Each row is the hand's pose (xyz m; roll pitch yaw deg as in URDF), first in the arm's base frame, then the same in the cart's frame.
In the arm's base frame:
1: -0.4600 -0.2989 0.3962 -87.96 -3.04 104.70
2: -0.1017 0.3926 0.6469 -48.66 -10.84 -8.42
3: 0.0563 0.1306 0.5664 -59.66 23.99 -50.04
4: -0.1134 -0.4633 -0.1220 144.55 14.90 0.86
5: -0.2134 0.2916 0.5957 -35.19 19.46 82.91
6: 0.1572 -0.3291 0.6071 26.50 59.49 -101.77
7: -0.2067 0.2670 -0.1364 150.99 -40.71 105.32
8: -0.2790 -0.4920 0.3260 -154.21 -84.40 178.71
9: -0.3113 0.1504 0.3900 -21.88 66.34 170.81
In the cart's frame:
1: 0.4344 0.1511 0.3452 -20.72 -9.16 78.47
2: 0.9600 0.7032 0.0478 -71.32 53.37 -36.36
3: 0.8787 0.4371 -0.1029 -138.75 38.91 -115.15
4: 0.0507 0.0289 -0.1584 114.04 80.58 -44.30
5: 0.8489 0.6363 0.1399 36.43 19.09 91.56
6: 0.8371 -0.0324 -0.1349 -36.82 11.12 -162.59
7: 0.1860 0.7527 -0.1492 -131.34 -21.53 41.43
8: 0.3878 -0.0548 0.1707 18.11 -28.50 -11.29
9: 0.5936 0.5579 0.1631 -7.89 0.03 161.85

